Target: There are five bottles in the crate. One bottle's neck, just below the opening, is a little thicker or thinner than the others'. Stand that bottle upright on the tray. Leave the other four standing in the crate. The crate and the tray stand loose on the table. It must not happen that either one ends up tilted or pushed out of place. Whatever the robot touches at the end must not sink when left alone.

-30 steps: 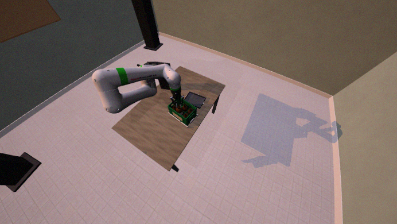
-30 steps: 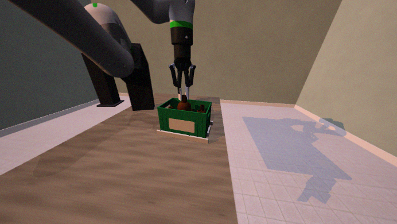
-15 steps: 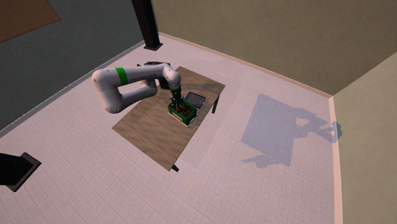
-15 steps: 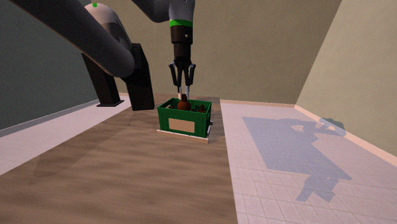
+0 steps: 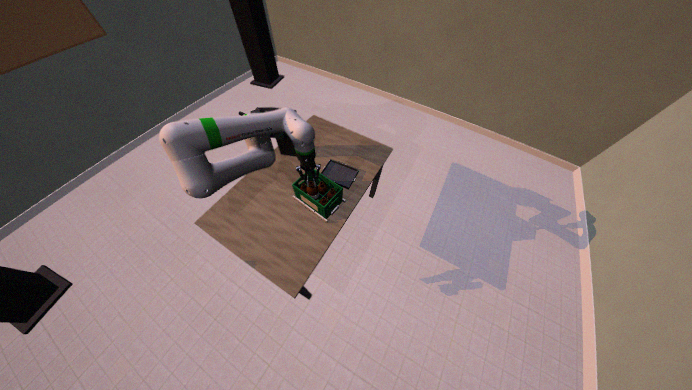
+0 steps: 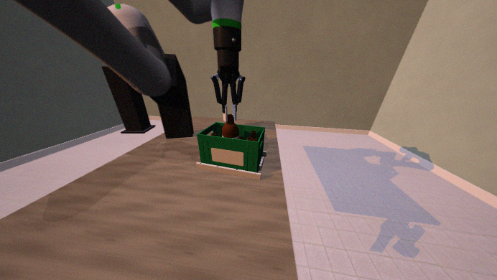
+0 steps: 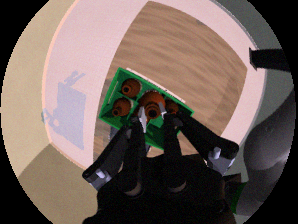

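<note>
Now: the brown bottle 9 cm below my hand. Round my hand: dark tray 6 cm ahead, 31 cm to the left, 26 cm below; green crate 1 cm ahead, 4 cm to the left, 19 cm below.
</note>
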